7 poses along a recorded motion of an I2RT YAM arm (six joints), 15 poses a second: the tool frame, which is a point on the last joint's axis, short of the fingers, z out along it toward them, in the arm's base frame.
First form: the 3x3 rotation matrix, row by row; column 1 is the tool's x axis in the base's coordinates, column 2 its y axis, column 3 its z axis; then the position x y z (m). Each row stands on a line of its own.
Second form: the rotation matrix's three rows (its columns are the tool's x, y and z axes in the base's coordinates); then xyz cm. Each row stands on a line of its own. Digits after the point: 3 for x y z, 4 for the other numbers.
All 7 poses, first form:
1:
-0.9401 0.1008 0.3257
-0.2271 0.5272 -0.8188
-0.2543 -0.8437 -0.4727
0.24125 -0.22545 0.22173
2:
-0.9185 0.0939 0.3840
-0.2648 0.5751 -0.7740
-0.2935 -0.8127 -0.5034
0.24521 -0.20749 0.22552
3:
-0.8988 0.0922 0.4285
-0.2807 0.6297 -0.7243
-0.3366 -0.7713 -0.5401
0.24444 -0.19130 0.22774
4:
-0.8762 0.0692 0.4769
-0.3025 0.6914 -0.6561
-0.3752 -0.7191 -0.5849
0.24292 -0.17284 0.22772
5:
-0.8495 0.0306 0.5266
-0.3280 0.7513 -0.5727
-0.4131 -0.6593 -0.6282
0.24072 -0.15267 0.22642
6:
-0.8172 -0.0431 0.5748
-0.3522 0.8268 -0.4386
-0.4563 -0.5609 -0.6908
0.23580 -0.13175 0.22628
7:
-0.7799 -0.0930 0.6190
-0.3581 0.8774 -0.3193
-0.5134 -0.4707 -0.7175
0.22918 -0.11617 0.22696
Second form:
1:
-0.9401 0.1008 0.3257
-0.2271 0.5272 -0.8188
-0.2543 -0.8437 -0.4727
24.125 -22.545 22.173

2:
-0.9185 0.0939 0.3840
-0.2648 0.5751 -0.7740
-0.2935 -0.8127 -0.5034
24.521 -20.749 22.552

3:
-0.8988 0.0922 0.4285
-0.2807 0.6297 -0.7243
-0.3366 -0.7713 -0.5401
24.444 -19.130 22.774

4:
-0.8762 0.0692 0.4769
-0.3025 0.6914 -0.6561
-0.3752 -0.7191 -0.5849
24.292 -17.284 22.772

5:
-0.8495 0.0306 0.5266
-0.3280 0.7513 -0.5727
-0.4131 -0.6593 -0.6282
24.072 -15.267 22.642

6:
-0.8172 -0.0431 0.5748
-0.3522 0.8268 -0.4386
-0.4563 -0.5609 -0.6908
23.580 -13.175 22.628

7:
-0.7799 -0.0930 0.6190
-0.3581 0.8774 -0.3193
-0.5134 -0.4707 -0.7175
22.918 -11.617 22.696

